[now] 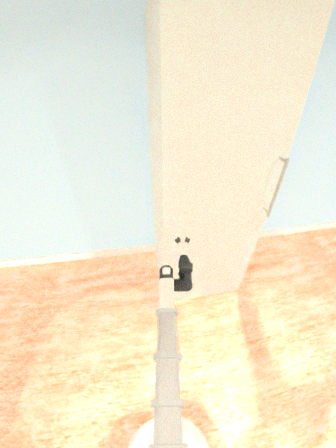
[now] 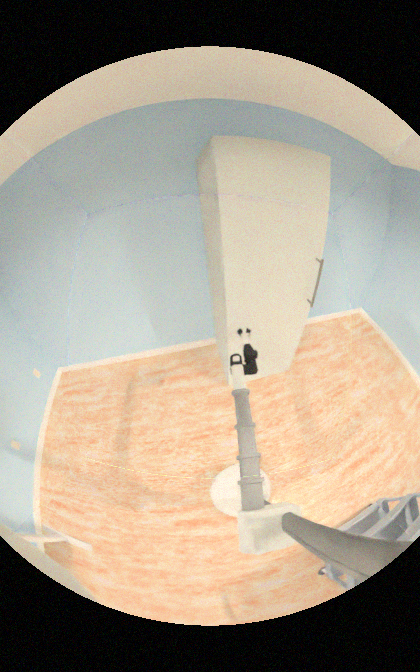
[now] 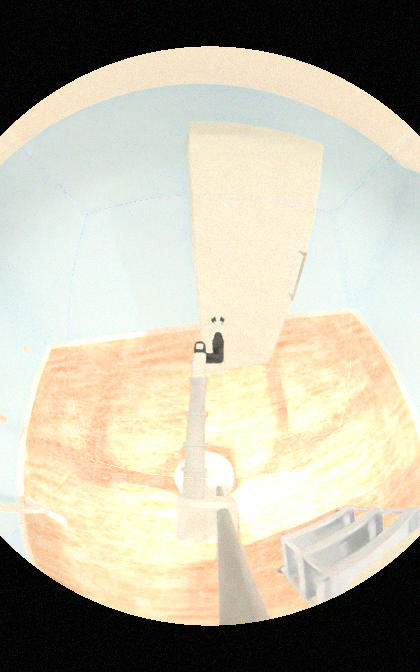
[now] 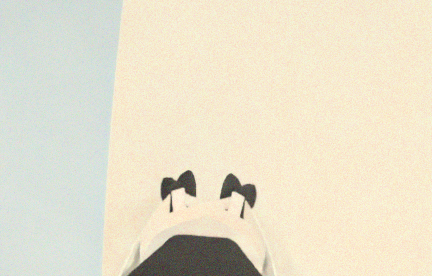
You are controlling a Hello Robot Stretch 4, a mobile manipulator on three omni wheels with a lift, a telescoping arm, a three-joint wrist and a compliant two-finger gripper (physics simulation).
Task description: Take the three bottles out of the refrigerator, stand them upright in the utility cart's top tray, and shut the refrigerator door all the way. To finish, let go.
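The cream refrigerator (image 1: 215, 125) (image 2: 270, 225) (image 3: 255, 210) (image 4: 300, 100) stands against the blue wall, its front facing me. The door looks flush with the body; a small gap would be too fine to see. Its handle (image 1: 278, 187) (image 2: 317, 283) (image 3: 299, 276) is at the right edge. My gripper (image 1: 182, 240) (image 2: 244, 331) (image 3: 217, 320) (image 4: 208, 187) is partly open and empty, in front of the lower left part of the door; I cannot tell if the tips touch it. The grey utility cart (image 2: 406, 522) (image 3: 325, 590) shows in part at the lower right. No bottles show.
My telescoping arm (image 1: 167, 350) (image 2: 246, 440) (image 3: 195, 430) reaches out over the wood-look floor (image 1: 75, 350) (image 2: 165, 425) (image 3: 125, 425) toward the refrigerator. A pale ledge-like piece (image 2: 67, 539) (image 3: 42, 511) juts in at the lower left. Wall lies left and right of the refrigerator.
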